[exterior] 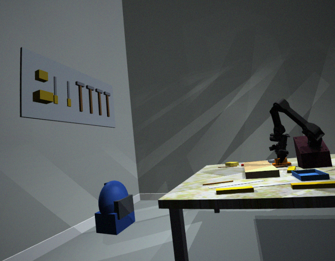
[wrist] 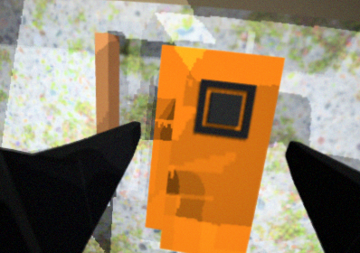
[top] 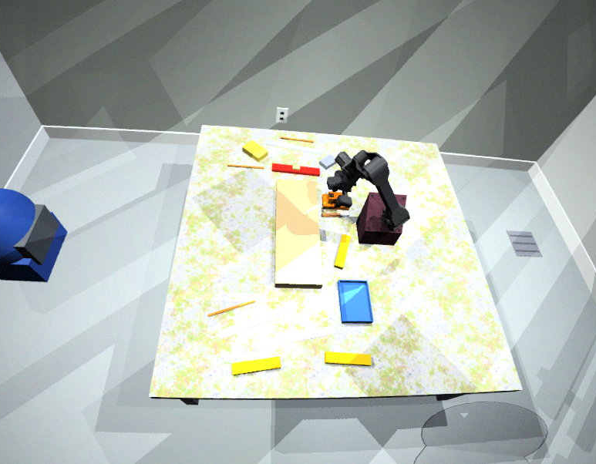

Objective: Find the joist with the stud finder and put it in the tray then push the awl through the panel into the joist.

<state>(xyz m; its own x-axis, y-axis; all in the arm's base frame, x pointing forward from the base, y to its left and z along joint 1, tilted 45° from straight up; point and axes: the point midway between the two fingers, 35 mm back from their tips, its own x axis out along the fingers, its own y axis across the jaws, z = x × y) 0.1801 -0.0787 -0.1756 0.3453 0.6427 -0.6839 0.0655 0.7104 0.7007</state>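
Right now my gripper tip is 1 cm short of the orange stud finder and 2 cm below it. Also, from my gripper tip: square indicator light 2 cm ahead, 3 cm above; red level 16 cm ahead, 20 cm to the right, 1 cm below; awl 1 cm behind, 7 cm to the left, 2 cm below.
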